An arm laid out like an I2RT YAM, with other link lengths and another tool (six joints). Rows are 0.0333 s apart.
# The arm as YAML. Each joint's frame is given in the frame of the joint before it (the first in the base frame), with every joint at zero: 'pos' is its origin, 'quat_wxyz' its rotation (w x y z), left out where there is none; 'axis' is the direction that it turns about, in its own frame. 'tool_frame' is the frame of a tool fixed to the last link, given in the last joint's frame.
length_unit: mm
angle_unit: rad
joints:
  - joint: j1
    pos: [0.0, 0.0, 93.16]
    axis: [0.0, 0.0, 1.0]
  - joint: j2
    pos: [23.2, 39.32, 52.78]
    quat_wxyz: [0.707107, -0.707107, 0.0, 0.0]
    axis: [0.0, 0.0, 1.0]
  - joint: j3
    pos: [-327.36, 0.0, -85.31]
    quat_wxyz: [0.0, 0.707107, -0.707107, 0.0]
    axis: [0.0, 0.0, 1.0]
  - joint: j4
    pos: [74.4, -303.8, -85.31]
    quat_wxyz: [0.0, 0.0, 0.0, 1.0]
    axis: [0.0, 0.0, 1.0]
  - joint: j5
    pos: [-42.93, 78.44, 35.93]
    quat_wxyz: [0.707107, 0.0, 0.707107, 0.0]
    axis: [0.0, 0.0, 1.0]
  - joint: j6
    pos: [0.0, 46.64, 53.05]
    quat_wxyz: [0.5, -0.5, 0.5, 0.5]
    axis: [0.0, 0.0, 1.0]
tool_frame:
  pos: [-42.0, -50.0, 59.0]
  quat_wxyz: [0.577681, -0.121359, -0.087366, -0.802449]
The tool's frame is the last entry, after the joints.
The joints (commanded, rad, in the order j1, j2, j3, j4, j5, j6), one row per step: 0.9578 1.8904 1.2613 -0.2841 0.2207 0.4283; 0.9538 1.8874 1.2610 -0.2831 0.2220 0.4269; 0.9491 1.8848 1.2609 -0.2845 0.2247 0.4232; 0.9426 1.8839 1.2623 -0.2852 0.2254 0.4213; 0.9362 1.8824 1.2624 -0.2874 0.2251 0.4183; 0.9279 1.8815 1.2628 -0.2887 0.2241 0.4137; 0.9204 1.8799 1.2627 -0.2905 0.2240 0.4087; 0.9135 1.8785 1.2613 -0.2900 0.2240 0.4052; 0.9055 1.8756 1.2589 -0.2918 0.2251 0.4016; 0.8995 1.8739 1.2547 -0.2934 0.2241 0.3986; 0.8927 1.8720 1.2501 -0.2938 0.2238 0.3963
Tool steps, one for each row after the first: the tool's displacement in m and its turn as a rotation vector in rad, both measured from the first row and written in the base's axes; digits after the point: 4 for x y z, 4 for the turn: 0.0019 -0.0012 0.0014 0.0017 -0.0035 -0.0037; 0.0040 -0.0030 0.0022 -0.0006 -0.0072 -0.0072; 0.0071 -0.0047 0.0031 -0.0006 -0.0092 -0.0127; 0.0096 -0.0068 0.0035 -0.0026 -0.0098 -0.0166; 0.0129 -0.0094 0.0039 -0.0046 -0.0108 -0.0207; 0.0158 -0.0120 0.0043 -0.0075 -0.0123 -0.0243; 0.0185 -0.0144 0.0043 -0.0090 -0.0138 -0.0285; 0.0214 -0.0177 0.0045 -0.0126 -0.0149 -0.0344; 0.0228 -0.0207 0.0034 -0.0170 -0.0128 -0.0375; 0.0247 -0.0239 0.0025 -0.0206 -0.0114 -0.0423
